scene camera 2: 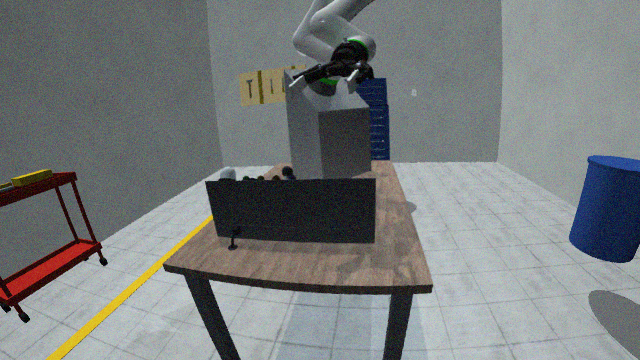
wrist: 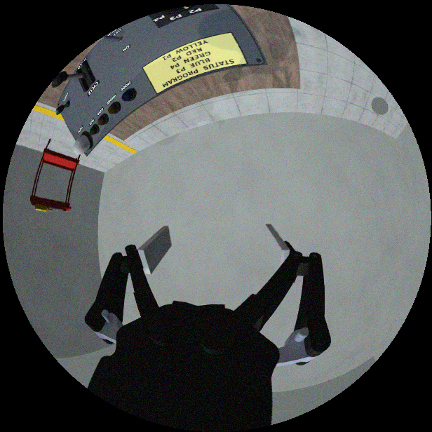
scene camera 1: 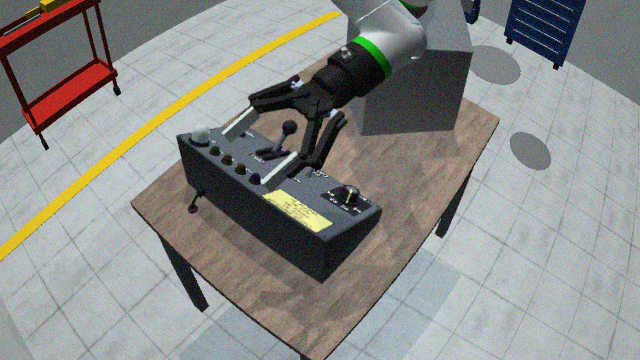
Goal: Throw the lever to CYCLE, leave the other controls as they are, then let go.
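Where they show: gripper, fingertip midpoint: (scene camera 2: pixel 318 89) (scene camera 1: pixel 244 161); arm's base at its link origin: (scene camera 2: pixel 321 87).
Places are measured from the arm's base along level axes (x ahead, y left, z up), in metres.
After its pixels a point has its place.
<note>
The lever (scene camera 1: pixel 289 128) {y -0.016, x 0.432, z -0.300 m} (scene camera 2: pixel 287 171) {y -0.019, x 0.437, z -0.306 m} (wrist: pixel 60 79) has a black ball knob on a grey shaft. It rises from a black slot in the sloped top of the dark console (scene camera 1: pixel 250 212) {y 0.095, x 0.656, z -0.351 m} (scene camera 2: pixel 295 210) {y 0.096, x 0.656, z -0.352 m} (wrist: pixel 142 37). The CYCLE label (wrist: pixel 93 88) is at one end of the slot; in the wrist view the shaft leans sideways across the slot, and its exact setting is hard to tell. My gripper (scene camera 1: pixel 244 159) {y 0.209, x 0.727, z -0.037 m} (scene camera 2: pixel 321 86) {y 0.209, x 0.727, z -0.037 m} (wrist: pixel 215 235) is wide open and empty. Scene camera 2 shows it high above the console, apart from the lever.
The console also bears a white dome (scene camera 1: pixel 200 135) {y -0.112, x 0.650, z -0.245 m} (wrist: pixel 82 145), several small coloured lamps, a small toggle (wrist: pixel 62 107), a dial (scene camera 1: pixel 350 195) {y 0.230, x 0.462, z -0.327 m} and a yellow label (scene camera 1: pixel 299 210) {y 0.207, x 0.601, z -0.282 m} (wrist: pixel 195 62). A small black hook-like part (scene camera 1: pixel 193 207) {y -0.090, x 0.731, z -0.448 m} (scene camera 2: pixel 233 245) {y -0.089, x 0.733, z -0.449 m} sticks out in front. The grey pedestal (scene camera 1: pixel 410 95) {y 0.110, x 0.062, z -0.296 m} (scene camera 2: pixel 345 142) {y 0.115, x 0.054, z -0.274 m} stands behind.
</note>
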